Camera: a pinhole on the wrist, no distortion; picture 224 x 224 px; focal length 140.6 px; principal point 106.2 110.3 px. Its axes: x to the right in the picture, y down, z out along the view. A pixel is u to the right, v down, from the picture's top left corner.
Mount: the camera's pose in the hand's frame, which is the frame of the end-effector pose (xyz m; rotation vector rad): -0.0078 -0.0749 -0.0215 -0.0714 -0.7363 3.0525
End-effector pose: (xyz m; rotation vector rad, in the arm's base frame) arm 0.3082 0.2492 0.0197 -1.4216 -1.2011 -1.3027
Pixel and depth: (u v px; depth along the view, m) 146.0 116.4 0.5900
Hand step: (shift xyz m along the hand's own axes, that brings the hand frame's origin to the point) -0.2006 -0.3646 0.4840
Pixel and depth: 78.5 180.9 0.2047
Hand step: 0.0244 -0.2601 0.1154
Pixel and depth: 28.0 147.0 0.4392
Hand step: 0.2179 -0.3798 0.3275
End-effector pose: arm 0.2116 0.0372 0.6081 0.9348 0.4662 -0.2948
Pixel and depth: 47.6 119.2 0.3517
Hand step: 0.1233 -0.2566 0.2875
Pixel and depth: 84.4 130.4 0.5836
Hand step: 0.0575 -0.4161 0.4633
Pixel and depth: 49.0 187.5 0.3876
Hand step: 0.1346 -0.4427 0.2331
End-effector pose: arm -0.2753 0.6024 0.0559 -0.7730 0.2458 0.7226
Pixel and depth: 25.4 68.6 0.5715
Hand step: 0.2933 -0.1882 0.5783
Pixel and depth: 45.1 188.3 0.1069
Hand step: 0.0345 -0.1769 0.0486
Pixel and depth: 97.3 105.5 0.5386
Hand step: 0.0022 -0.3043 0.4672
